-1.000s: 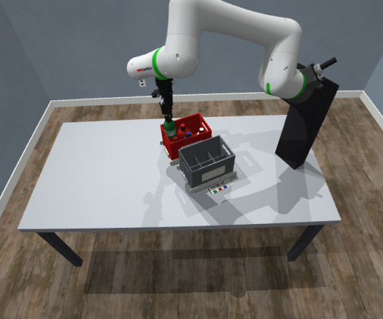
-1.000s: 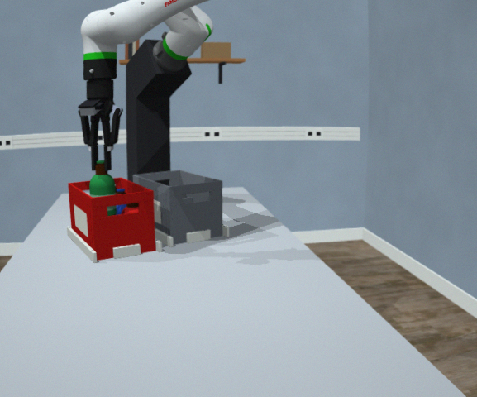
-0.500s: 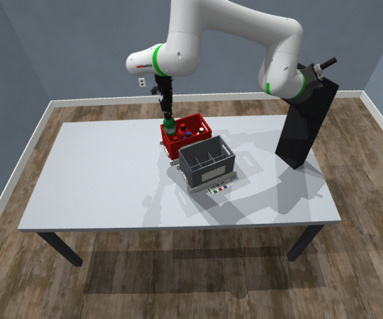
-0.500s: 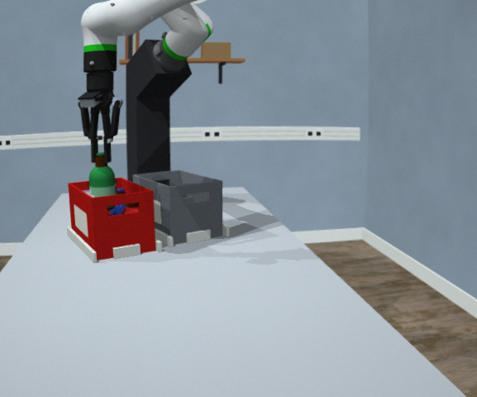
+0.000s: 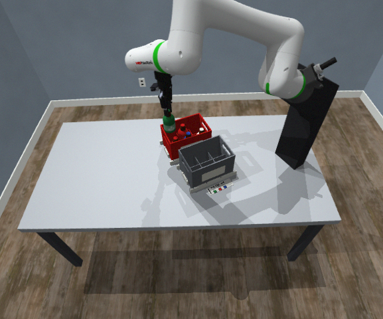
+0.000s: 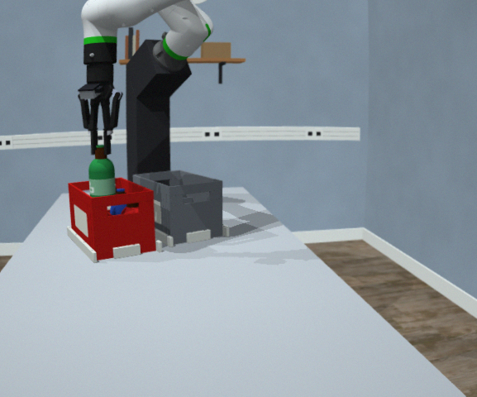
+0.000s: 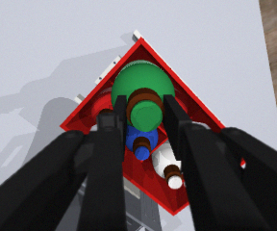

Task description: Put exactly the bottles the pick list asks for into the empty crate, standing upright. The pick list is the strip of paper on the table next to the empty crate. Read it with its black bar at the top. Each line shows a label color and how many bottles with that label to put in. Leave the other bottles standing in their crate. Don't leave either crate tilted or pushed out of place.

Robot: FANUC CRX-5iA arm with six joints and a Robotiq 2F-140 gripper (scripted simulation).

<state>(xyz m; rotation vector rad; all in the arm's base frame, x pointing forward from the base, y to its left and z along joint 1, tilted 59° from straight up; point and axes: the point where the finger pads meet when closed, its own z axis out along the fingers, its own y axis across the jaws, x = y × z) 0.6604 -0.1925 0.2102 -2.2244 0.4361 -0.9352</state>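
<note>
My hand is 8 cm above the green-label bottle. Also, from my hand: red crate (23 cm below, 9 cm behind, 3 cm to the right); red bottle (23 cm below, 6 cm to the right, 6 cm behind); blue-label bottle (23 cm below, 12 cm behind, 1 cm to the left).
</note>
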